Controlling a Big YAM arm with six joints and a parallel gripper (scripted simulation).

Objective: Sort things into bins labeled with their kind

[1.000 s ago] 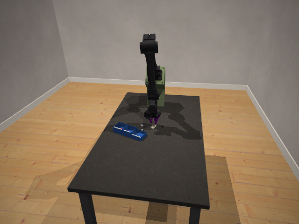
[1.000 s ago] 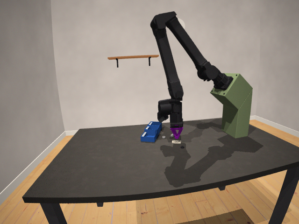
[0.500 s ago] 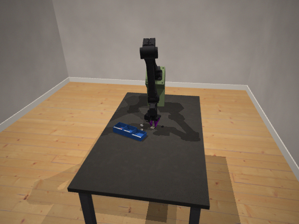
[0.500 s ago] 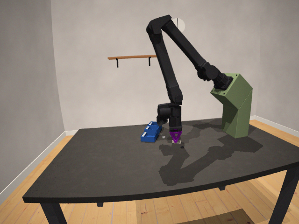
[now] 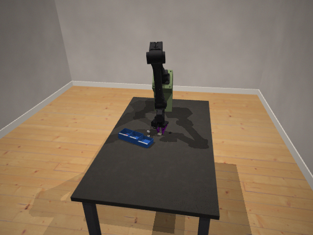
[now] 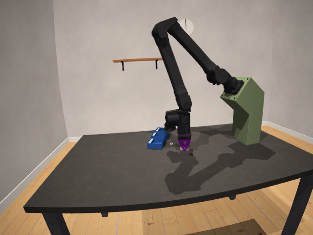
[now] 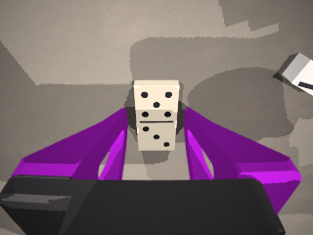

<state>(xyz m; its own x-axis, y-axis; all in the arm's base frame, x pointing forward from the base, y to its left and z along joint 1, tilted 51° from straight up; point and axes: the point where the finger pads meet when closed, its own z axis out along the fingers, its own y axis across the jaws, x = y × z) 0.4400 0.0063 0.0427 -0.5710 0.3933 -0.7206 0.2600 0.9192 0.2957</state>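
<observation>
The cream domino is right at my hand. Also, from my hand: grey nut 50 mm ahead, 90 mm to the right, 10 mm below; red battery 60 mm ahead, 250 mm to the right; dark hex nut 10 mm behind, 70 mm to the left, 10 mm below.
</observation>
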